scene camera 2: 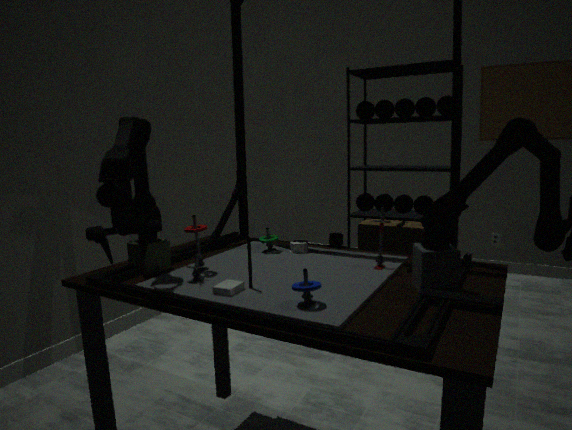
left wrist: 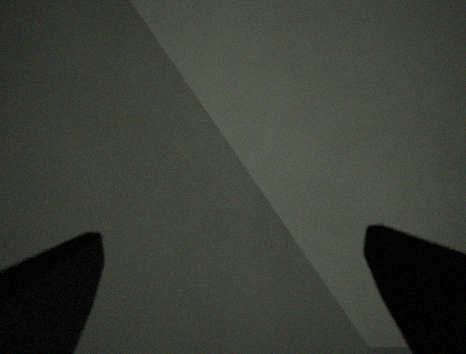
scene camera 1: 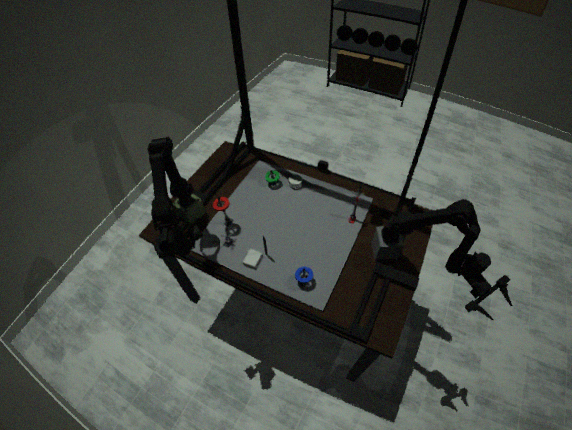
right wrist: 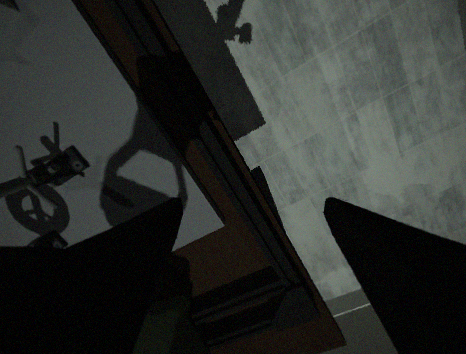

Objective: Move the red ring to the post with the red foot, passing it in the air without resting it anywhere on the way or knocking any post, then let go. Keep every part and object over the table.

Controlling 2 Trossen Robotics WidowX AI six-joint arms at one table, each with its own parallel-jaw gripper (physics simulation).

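Frame: origin at the left arm's base, x ahead, y left, z up, level; metres.
Seen in the pictures: left gripper, fingertip midpoint: point(left wrist: 236, 243) point(scene camera 1: 502, 313); right gripper, fingertip midpoint: point(scene camera 2: 127, 261) point(right wrist: 253, 205); left arm's base, link origin: point(scene camera 2: 435, 246) point(scene camera 1: 390, 236); right arm's base, link origin: point(scene camera 1: 186, 201).
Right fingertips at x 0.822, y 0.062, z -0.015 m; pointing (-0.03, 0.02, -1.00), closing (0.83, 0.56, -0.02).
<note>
Offsets run from my right fingertips to a thing's middle. "spot": to the spot under its first point. Level surfaces: height alone.
The red ring @[dx -0.131, dy -0.213, dz +0.045 m] point(scene camera 1: 227, 203) point(scene camera 2: 189, 229) sits level, high around a slim dark post in the left part of the grey mat @[dz -0.091 m] point(scene camera 1: 290, 225) point(scene camera 2: 280, 280). The post with the red foot @[spot: dx -0.700, dy -0.236, dz -0.015 m] point(scene camera 1: 354, 207) point(scene camera 2: 381, 247) stands upright near the mat's right side and bears no ring. My left gripper point(scene camera 1: 501, 312) point(left wrist: 236, 243) is open and empty, out past the table's right side. My right gripper point(right wrist: 253, 205) is open and empty, above the table's front left edge near its own base, apart from the red ring. In scene camera 2 its second finger is hard to make out.
A blue ring @[dx -0.474, dy +0.072, dz -0.045 m] point(scene camera 1: 298, 275) point(scene camera 2: 297, 286) and a green ring @[dx -0.332, dy -0.460, dz -0.045 m] point(scene camera 1: 267, 177) point(scene camera 2: 262, 239) sit on short posts. A thin dark post @[dx -0.320, dy -0.049, dz -0.021 m] point(scene camera 1: 265, 245) point(scene camera 2: 250, 265), a white block @[dx -0.264, dy -0.022, dz -0.081 m] point(scene camera 1: 252, 258) point(scene camera 2: 228, 287) and a white round piece @[dx -0.444, dy -0.450, dz -0.074 m] point(scene camera 1: 295, 182) point(scene camera 2: 299, 246) also stand on the mat. Frame uprights rise behind.
</note>
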